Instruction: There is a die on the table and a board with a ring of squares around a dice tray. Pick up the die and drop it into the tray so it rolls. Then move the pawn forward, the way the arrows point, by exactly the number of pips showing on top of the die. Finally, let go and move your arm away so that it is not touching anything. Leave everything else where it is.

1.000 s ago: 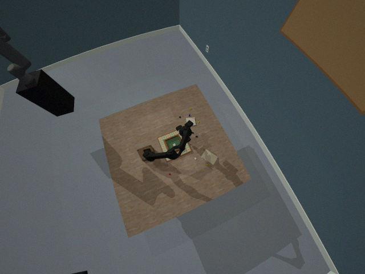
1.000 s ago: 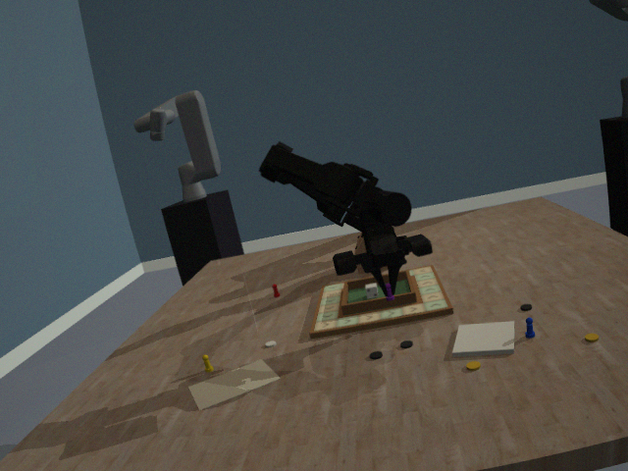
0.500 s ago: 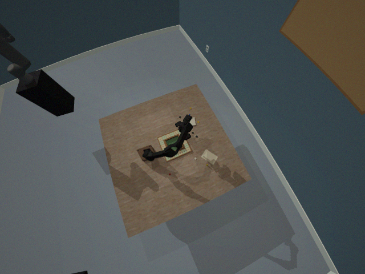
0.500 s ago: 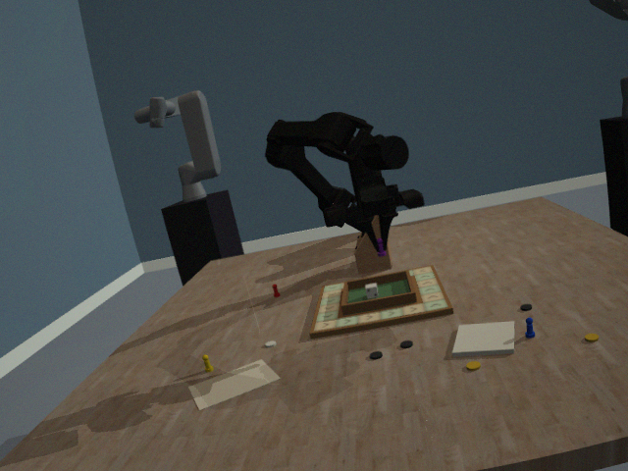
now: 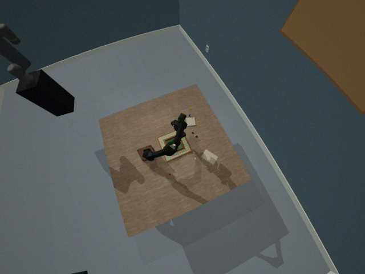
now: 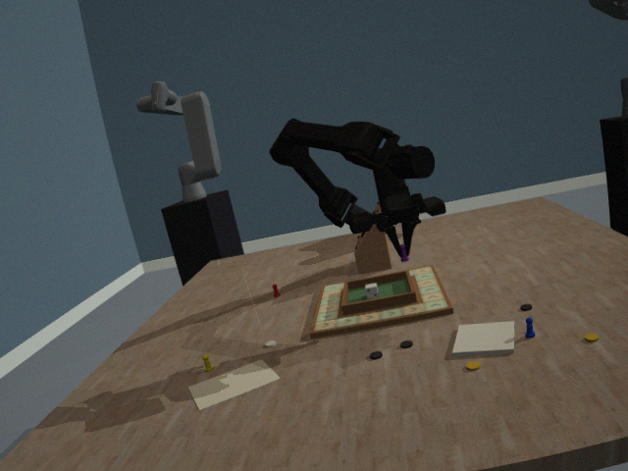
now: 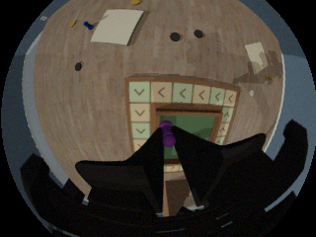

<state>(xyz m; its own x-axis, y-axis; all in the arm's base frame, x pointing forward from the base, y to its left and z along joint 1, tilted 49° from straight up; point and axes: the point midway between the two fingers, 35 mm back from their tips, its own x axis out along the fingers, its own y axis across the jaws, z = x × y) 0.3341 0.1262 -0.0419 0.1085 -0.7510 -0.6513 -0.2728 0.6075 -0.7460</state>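
My gripper tip is now 11 cm above the green dice tray, 8 cm to the left of it and 7 cm past it. From my gripper tip the other things lie so: purple pawn 1 cm above; then white block 18 cm ahead, 13 cm to the left, 11 cm below; then white die 9 cm to the right, 9 cm below, 7 cm behind.
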